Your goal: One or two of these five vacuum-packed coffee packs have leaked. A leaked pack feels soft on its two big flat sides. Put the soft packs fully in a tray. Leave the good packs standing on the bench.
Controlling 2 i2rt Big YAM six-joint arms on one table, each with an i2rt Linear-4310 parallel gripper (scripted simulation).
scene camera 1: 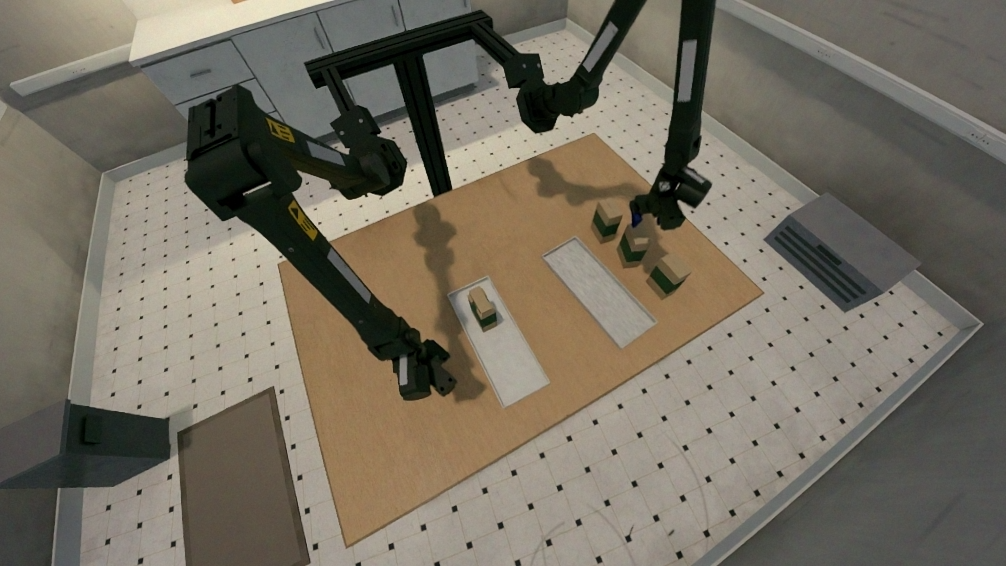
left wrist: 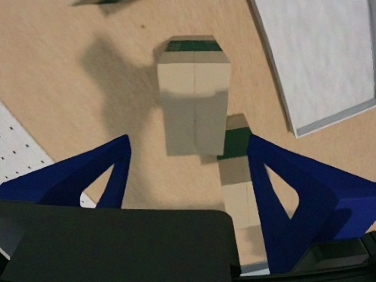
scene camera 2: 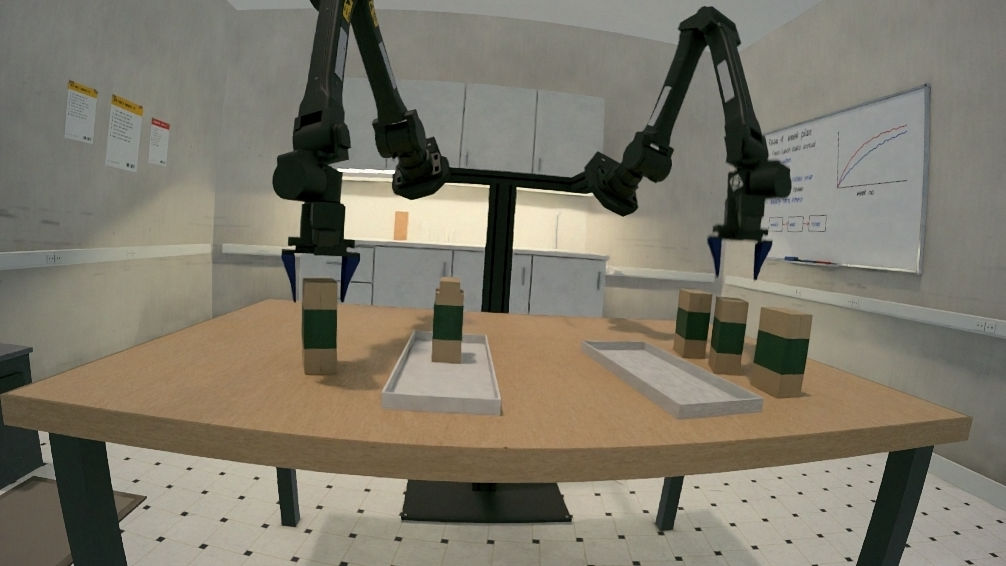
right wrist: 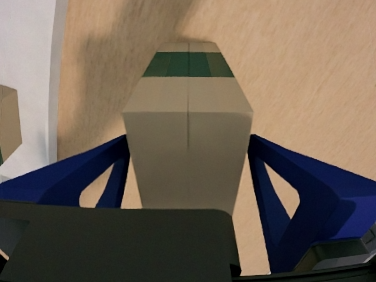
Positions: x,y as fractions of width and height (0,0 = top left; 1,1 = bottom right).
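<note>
My left gripper (left wrist: 0.50,0.51) is there for me to see. As for my right gripper, I find it at (scene camera 2: 0.32,0.53) and also at (right wrist: 0.50,0.51). There is a white tray (scene camera 2: 0.70,0.70), and I see another white tray (scene camera 2: 0.41,0.66) as well.
</note>
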